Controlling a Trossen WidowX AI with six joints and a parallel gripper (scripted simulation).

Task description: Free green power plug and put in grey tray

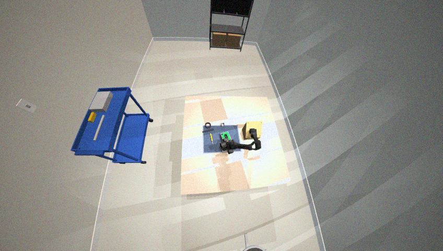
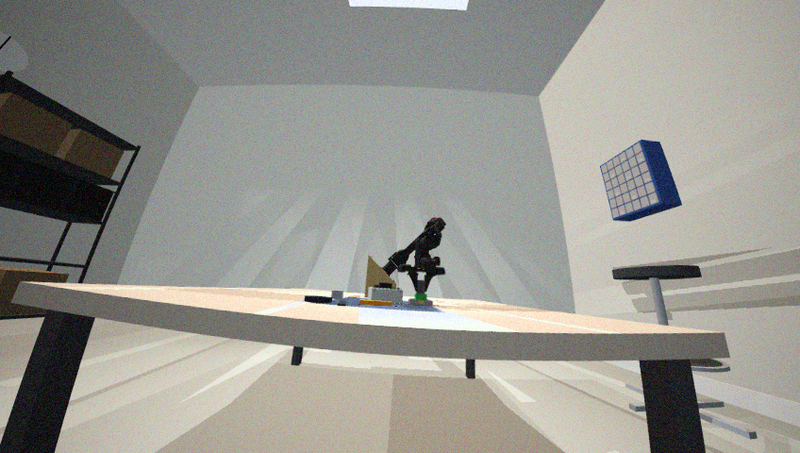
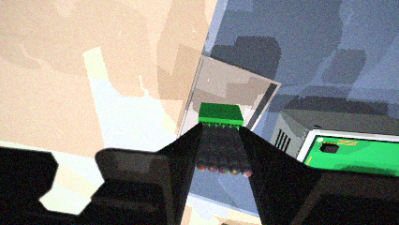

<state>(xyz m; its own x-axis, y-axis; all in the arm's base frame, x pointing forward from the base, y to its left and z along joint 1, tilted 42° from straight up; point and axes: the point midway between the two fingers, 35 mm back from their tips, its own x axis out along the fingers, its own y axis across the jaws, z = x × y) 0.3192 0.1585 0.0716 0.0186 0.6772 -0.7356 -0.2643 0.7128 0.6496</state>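
The green power plug lies 1 cm below my gripper tip. From my gripper tip the other things lie so: blue mat 14 cm to the right, 5 cm below, 5 cm ahead; dark bar 25 cm to the right, 21 cm ahead, 5 cm below.
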